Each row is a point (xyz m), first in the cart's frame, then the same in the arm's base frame.
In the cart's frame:
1: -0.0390 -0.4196 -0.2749
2: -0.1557 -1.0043 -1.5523
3: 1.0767 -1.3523 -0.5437
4: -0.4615 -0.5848 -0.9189
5: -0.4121 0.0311 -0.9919
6: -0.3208 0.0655 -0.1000
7: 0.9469 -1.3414 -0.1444
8: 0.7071 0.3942 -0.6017
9: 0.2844 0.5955 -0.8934
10: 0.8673 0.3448 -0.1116
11: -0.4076 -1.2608 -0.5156
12: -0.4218 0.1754 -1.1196
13: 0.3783 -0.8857 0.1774
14: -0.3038 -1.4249 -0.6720
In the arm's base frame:
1: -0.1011 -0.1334 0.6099
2: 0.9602 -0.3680 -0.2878
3: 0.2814 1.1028 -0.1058
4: 0.4857 -0.5861 0.3431
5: 0.0047 -0.9412 0.1709
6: -0.4424 -0.5508 0.8437
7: 0.1576 1.1590 0.2916
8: -0.9288 -0.2083 -0.1870
9: -0.7845 -0.7399 -0.2164
10: -1.1670 0.1245 0.1305
11: 0.8296 0.0057 0.7356
12: -0.0517 -1.0824 0.0521
13: -0.1006 0.6122 0.8100
14: 0.9829 0.1152 0.5723

